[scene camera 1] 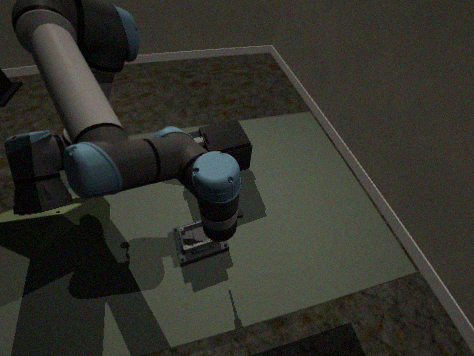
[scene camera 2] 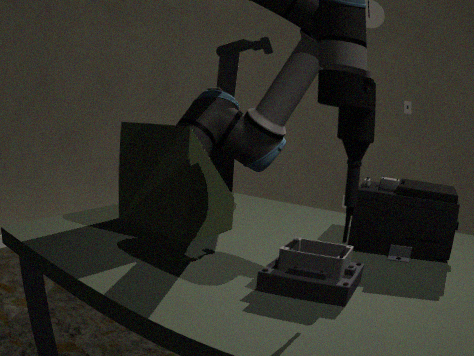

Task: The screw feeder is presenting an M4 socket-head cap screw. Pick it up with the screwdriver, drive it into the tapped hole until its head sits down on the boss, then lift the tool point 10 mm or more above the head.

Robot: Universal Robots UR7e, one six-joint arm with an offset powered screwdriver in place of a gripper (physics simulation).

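The screwdriver's thin bit (scene camera 2: 346,241) points straight down and ends a little above the right rim of the light grey open housing (scene camera 2: 310,259) (scene camera 1: 194,239) in the scene camera 2 view. In the scene camera 1 view the wrist hides the tip. The housing sits on a dark base block (scene camera 2: 300,286) (scene camera 1: 204,256). The dark screw feeder (scene camera 2: 405,220) (scene camera 1: 227,136) stands behind and to the right of the bit, apart from it. No screw can be made out at the tip or on the housing, and the tapped hole and boss are too dark to tell.
A green angled panel block (scene camera 2: 155,175) stands on the table (scene camera 2: 200,320) at the left, near the arm's base. A dark post with a bent top (scene camera 2: 227,72) rises behind the arm. A small metal bracket (scene camera 2: 400,252) is at the feeder's foot. Shadows of the arm cross the table.
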